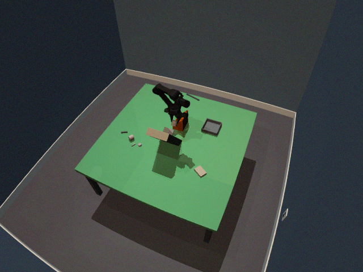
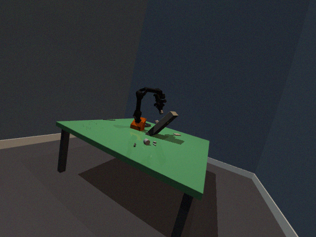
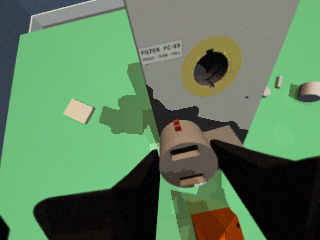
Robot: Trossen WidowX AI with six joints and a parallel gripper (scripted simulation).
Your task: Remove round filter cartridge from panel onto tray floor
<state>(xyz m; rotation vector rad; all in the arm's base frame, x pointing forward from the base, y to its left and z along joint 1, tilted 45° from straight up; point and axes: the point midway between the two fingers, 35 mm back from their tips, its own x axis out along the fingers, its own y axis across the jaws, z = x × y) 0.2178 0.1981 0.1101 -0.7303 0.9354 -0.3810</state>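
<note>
My gripper tip is now 320 mm past the grey tray, 270 mm above it and 220 mm to the right of it. The rest, counted from my gripper tip: tan service panel: 120 mm below, 60 mm to the right, 60 mm ahead; then round filter cartridge: right at my gripper tip; then tan block: 300 mm to the left, 270 mm below, 180 mm ahead.
</note>
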